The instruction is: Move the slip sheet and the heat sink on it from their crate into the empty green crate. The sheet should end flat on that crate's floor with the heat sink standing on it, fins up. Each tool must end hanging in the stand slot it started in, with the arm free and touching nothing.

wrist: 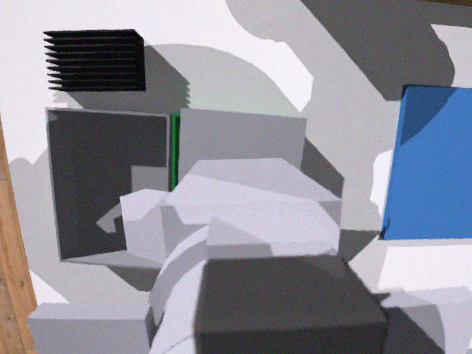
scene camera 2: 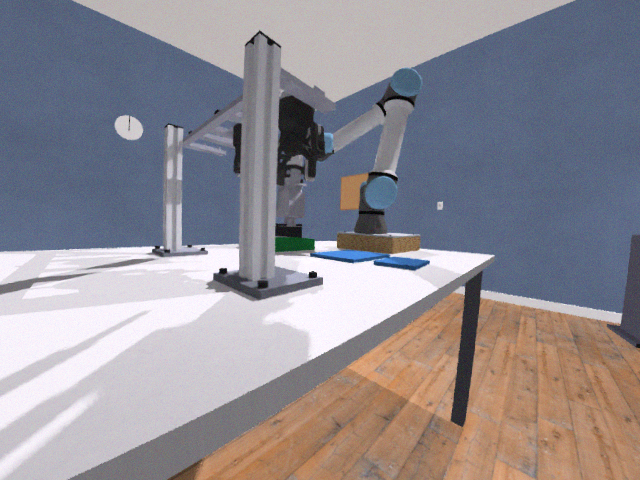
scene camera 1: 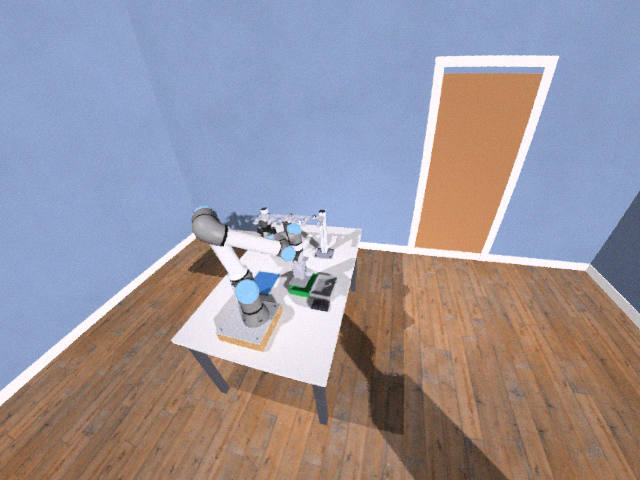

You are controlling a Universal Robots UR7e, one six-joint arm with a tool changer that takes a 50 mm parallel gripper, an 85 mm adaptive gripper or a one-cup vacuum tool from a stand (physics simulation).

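Frame: origin at the arm's base, x left, y back, z up, level; metres.
Where they show: hand, its tool point: [scene camera 2: 292, 182]; arm's base, origin of its link: [scene camera 2: 370, 233] [scene camera 1: 256, 316].
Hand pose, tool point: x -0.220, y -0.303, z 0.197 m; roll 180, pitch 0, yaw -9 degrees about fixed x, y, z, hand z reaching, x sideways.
Observation:
Each offset is from my tool point to the top centre of the thing. "spot": to the spot under its first point.
The arm carries the one-cup vacuum tool {dx -0.010, dy +0.003, dz +0.000 m} [scene camera 1: 300, 268] [scene camera 2: 291, 204] [wrist: 255, 225]. The grey slip sheet {dx -0.003, dy -0.004, dz -0.176 m} [wrist: 240, 135] hangs on it, roughly level, over the green crate {dx -0.010, dy -0.019, dz -0.226 m} [scene camera 1: 298, 292] [scene camera 2: 297, 244] [wrist: 175, 150]. In the wrist view the sheet covers most of that crate, and a strip of its left wall shows. The cup itself and its contact with the sheet are hidden by the tool body. The grey crate {dx -0.146, dy +0.013, dz -0.226 m} [scene camera 1: 320, 296] [wrist: 112, 259] stands beside the green one, its floor in shadow. The black finned heat sink {dx -0.133, dy +0.161, dz -0.239 m} [scene camera 1: 320, 304] [scene camera 2: 289, 230] [wrist: 100, 60] is on the table beside the grey crate.
The tool stand [scene camera 2: 258, 155] rises at the table's far end in scene camera 1's view, with a black gripper [scene camera 2: 296, 124] hanging in it. Blue panels {spot: dx +0.252, dy -0.028, dz -0.259 m} [scene camera 1: 267, 283] [scene camera 2: 351, 255] [wrist: 435, 170] lie beyond the green crate. A table edge runs close to the grey crate.

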